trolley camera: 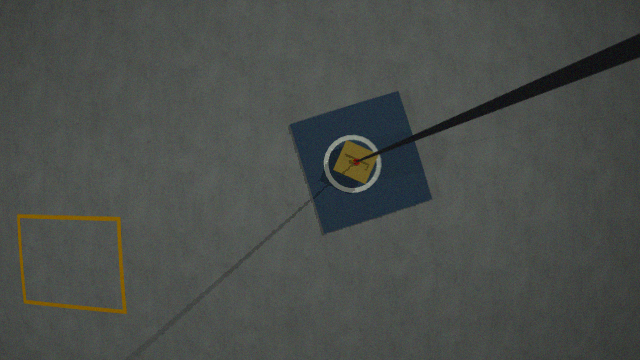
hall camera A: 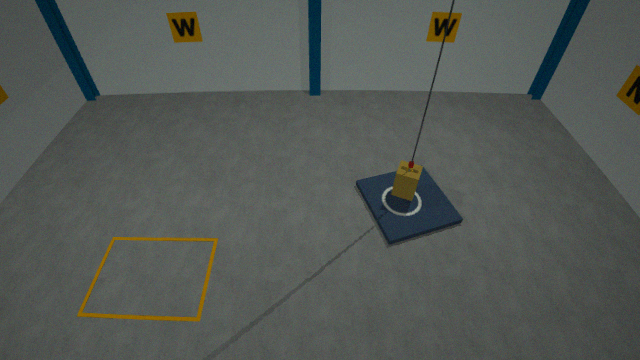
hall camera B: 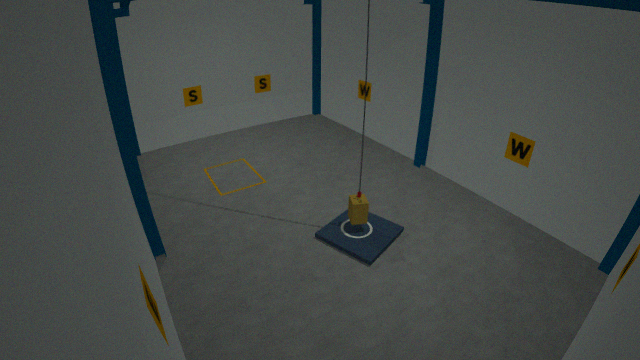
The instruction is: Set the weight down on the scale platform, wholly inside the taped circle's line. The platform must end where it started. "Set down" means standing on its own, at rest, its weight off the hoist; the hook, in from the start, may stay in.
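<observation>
The yellow block-shaped weight (hall camera A: 406,185) (hall camera B: 358,212) (trolley camera: 362,175) hangs upright, apparently a little above the dark blue scale platform (hall camera A: 435,215) (hall camera B: 372,250) (trolley camera: 400,200). Its shadow shows beneath it inside the white taped circle (hall camera A: 384,200) (hall camera B: 356,236) (trolley camera: 326,164). In the trolley view the weight's top lies within the ring, nearer its right side, with a corner close to the line. The red hook, my gripper (hall camera A: 411,164) (hall camera B: 359,194) (trolley camera: 356,162), is in the weight's top fitting. Any contact between the weight's underside and the platform cannot be made out.
An orange rectangle outline (hall camera A: 165,239) (hall camera B: 244,188) (trolley camera: 69,217) is marked on the floor, well apart from the platform. The dark hoist line (hall camera A: 428,100) (hall camera B: 364,125) (trolley camera: 480,108) runs up from the hook. Walls with blue columns (hall camera A: 314,50) (hall camera B: 428,90) stand around the floor.
</observation>
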